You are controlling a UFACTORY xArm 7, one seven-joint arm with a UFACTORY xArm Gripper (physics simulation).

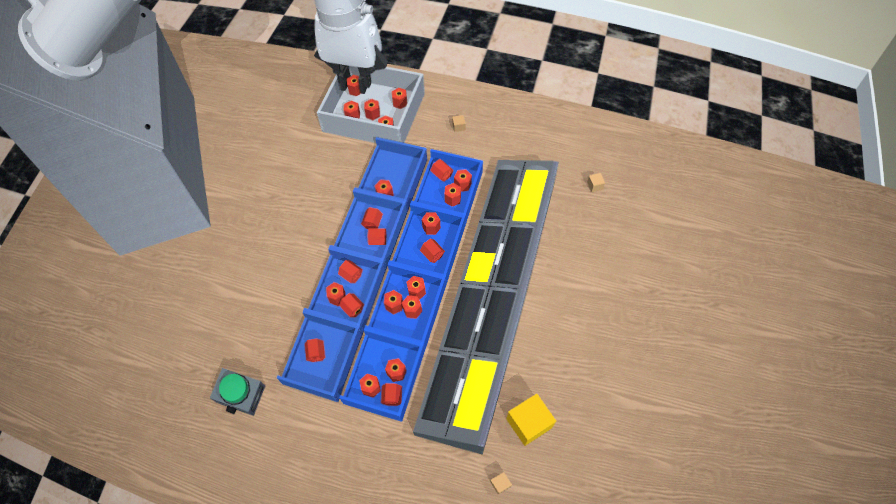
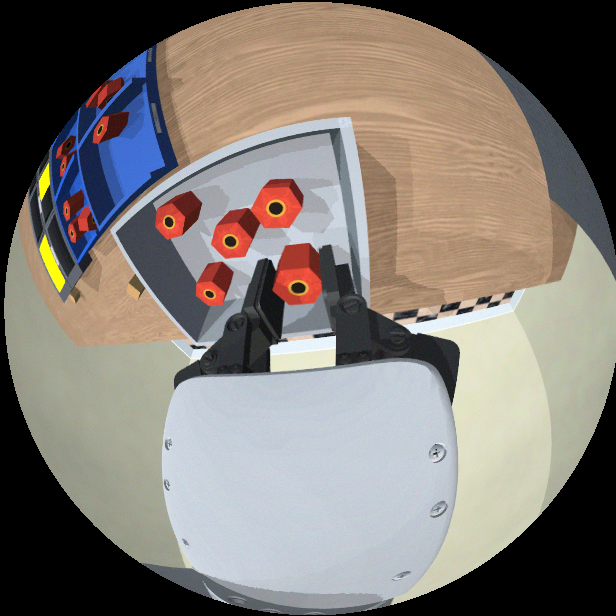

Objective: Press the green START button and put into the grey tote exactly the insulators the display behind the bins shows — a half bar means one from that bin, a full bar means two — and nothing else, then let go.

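The grey tote [image 1: 370, 103] stands at the far end of the blue bins [image 1: 383, 269] and holds several red hexagonal insulators [image 2: 229, 240]. My gripper [image 1: 355, 80] reaches down into the tote's back left corner and is shut on one more red insulator [image 2: 297, 274], which is upright between the fingers [image 2: 297, 281]. The grey display [image 1: 487, 300] right of the bins shows a full yellow bar at its far end [image 1: 529, 194], a half bar [image 1: 479, 266] in the second row and a full bar at its near end [image 1: 474, 393]. The green START button [image 1: 233, 388] sits near the bins' front left corner.
The arm's grey pedestal [image 1: 106, 131] rises at the left. A yellow cube [image 1: 530, 418] lies beside the display's near end. Small tan cubes lie at the far side [image 1: 458, 122], at the right [image 1: 596, 181] and near the front edge [image 1: 500, 482].
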